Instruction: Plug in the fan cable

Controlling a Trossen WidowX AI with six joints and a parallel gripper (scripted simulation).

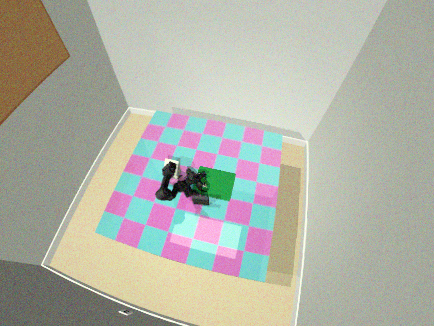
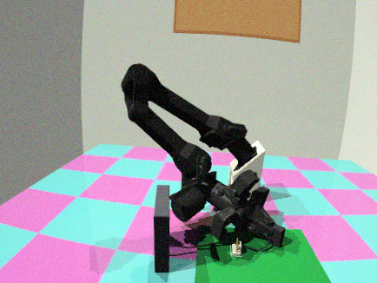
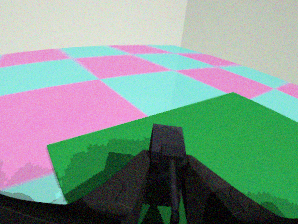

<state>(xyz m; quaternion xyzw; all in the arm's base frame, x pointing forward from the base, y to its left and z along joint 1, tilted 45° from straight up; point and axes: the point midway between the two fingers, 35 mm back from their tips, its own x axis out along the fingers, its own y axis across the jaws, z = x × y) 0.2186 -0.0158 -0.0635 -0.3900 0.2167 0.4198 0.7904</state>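
Right now the black plug is 1 cm below my gripper tip. Also, from my gripper tip: black fan (21 cm to the right, 7 cm ahead, 2 cm above); then green board (10 cm ahead, 5 cm below, 2 cm to the right); then white four-pin fan header (8 cm to the right, 4 cm below, 4 cm ahead).
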